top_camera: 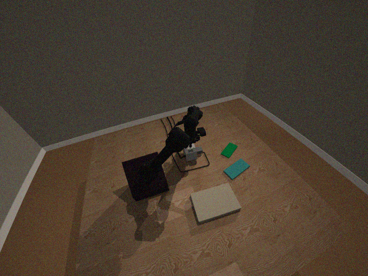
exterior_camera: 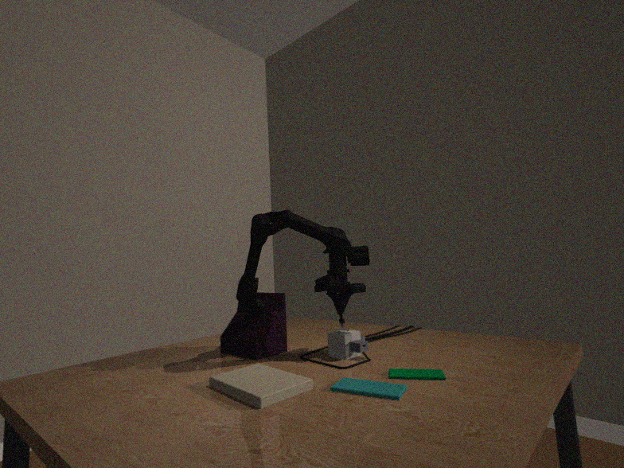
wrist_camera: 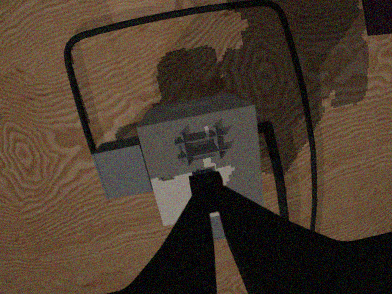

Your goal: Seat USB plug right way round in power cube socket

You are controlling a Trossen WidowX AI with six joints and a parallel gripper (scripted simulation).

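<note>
The USB plug is 20 mm below my gripper tip. Round my gripper tip: green flat block 270 mm ahead, 130 mm below, 80 mm to the right; then pale flat box 340 mm to the right, 120 mm below, 40 mm behind; then teal card 230 mm to the right, 200 mm ahead, 130 mm below.
</note>
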